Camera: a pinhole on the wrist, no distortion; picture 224 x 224 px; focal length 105.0 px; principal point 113.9 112.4 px. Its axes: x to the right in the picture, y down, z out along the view. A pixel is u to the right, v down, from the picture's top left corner.
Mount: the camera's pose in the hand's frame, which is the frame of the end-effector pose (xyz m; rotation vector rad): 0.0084 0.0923 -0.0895 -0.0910 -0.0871 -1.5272
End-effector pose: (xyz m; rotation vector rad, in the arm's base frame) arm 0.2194 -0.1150 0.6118 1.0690 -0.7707 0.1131
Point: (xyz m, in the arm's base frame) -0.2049 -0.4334 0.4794
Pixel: 157 46
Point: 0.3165 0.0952 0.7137
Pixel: behind the camera
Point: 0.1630 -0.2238 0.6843
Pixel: 160 122
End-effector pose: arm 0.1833 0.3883 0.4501 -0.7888 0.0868 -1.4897
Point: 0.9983 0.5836 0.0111
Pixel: outside the picture
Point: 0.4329 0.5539 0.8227
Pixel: 144 116
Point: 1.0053 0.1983 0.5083
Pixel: 11 173
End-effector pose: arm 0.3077 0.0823 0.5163 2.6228 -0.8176 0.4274
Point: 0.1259 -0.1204 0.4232
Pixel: 59 76
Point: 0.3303 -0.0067 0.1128
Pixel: 156 88
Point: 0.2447 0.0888 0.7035
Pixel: behind the camera
